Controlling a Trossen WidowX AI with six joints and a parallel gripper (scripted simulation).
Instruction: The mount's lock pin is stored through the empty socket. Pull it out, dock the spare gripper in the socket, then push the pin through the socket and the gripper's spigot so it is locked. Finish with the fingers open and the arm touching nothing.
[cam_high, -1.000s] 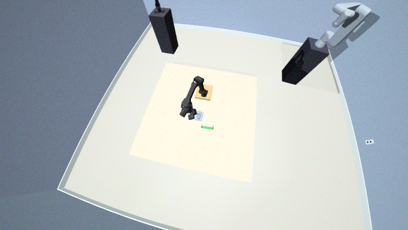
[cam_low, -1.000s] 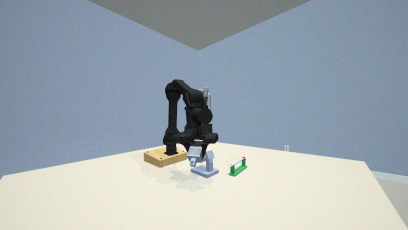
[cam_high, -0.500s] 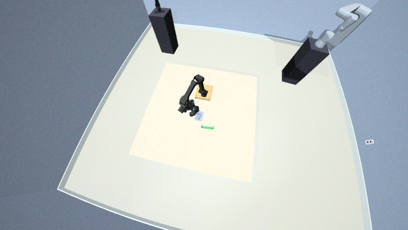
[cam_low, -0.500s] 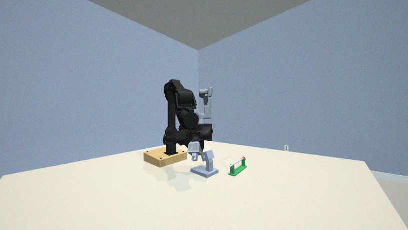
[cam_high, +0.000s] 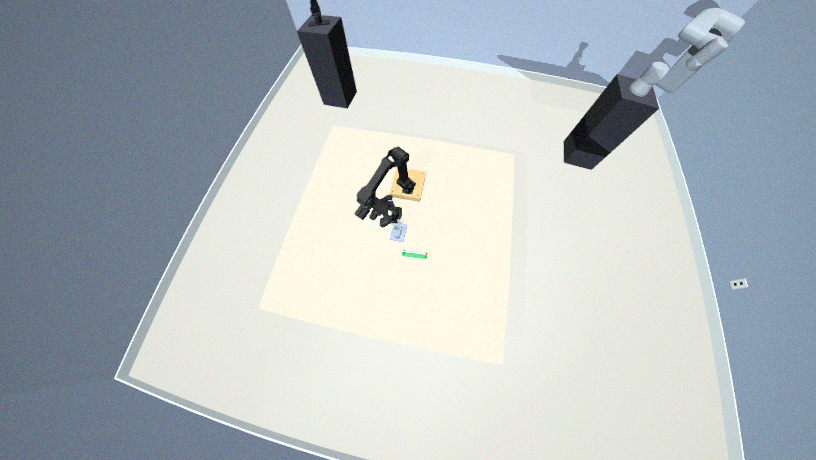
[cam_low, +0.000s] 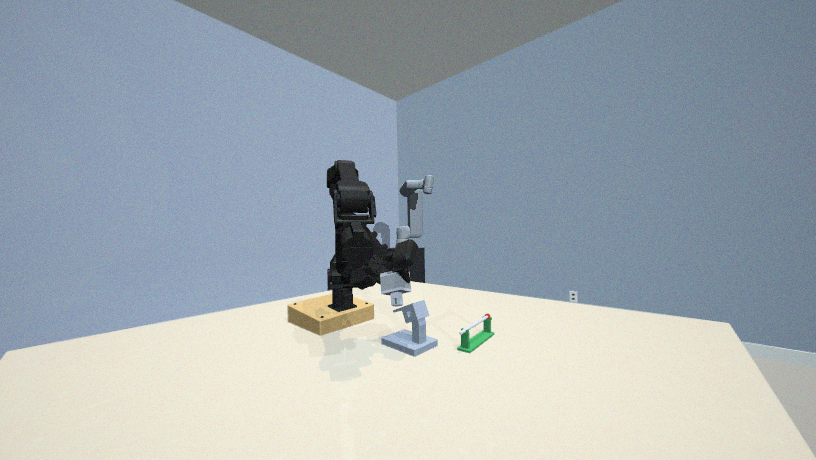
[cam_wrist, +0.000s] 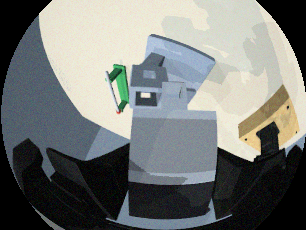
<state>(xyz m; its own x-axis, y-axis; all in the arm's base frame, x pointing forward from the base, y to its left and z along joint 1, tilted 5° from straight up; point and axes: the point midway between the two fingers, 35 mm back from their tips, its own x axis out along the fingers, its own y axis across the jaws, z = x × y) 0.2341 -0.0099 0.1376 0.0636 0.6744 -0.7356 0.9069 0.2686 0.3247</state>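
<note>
Right now the green cradle is 130 mm ahead of my gripper tip, 130 mm to the left of it and 120 mm below it. The rest, counted from my gripper tip: grey mount 30 mm ahead, 10 mm to the left, 90 mm below; then spare gripper 10 mm to the right, 10 mm above.
</note>
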